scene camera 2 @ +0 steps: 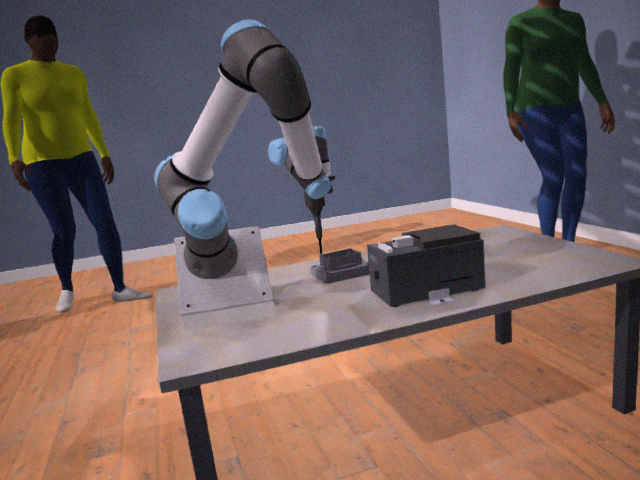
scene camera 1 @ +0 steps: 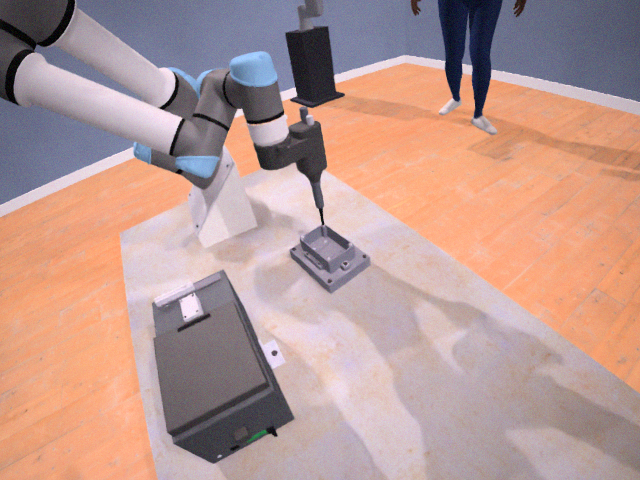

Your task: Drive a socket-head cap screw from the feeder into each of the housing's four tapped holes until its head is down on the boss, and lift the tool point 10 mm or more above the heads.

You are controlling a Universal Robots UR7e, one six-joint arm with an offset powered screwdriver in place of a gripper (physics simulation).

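Note:
The grey housing (scene camera 1: 326, 248) (scene camera 2: 338, 272) stands on the table, an open box on a flanged base with a boss in each corner. My screwdriver (scene camera 1: 323, 224) (scene camera 2: 320, 252) points down, its thin dark bit at or just above the far corner boss in scene camera 1, over the housing's left end in scene camera 2. Whether the bit touches or carries a screw is too small to tell. Screw heads in the bosses cannot be made out. The dark screw feeder (scene camera 1: 209, 366) (scene camera 2: 429, 276) stands apart from the housing, with a white block on its top.
The robot's pale base mount (scene camera 1: 227, 211) (scene camera 2: 224, 299) stands at the table's end. A small white plate (scene camera 1: 273, 353) (scene camera 2: 439, 296) sticks out beside the feeder. A dark box on a post (scene camera 1: 312, 64) is beyond the table. Two people (scene camera 2: 54, 129) (scene camera 2: 550, 103) stand beyond the table.

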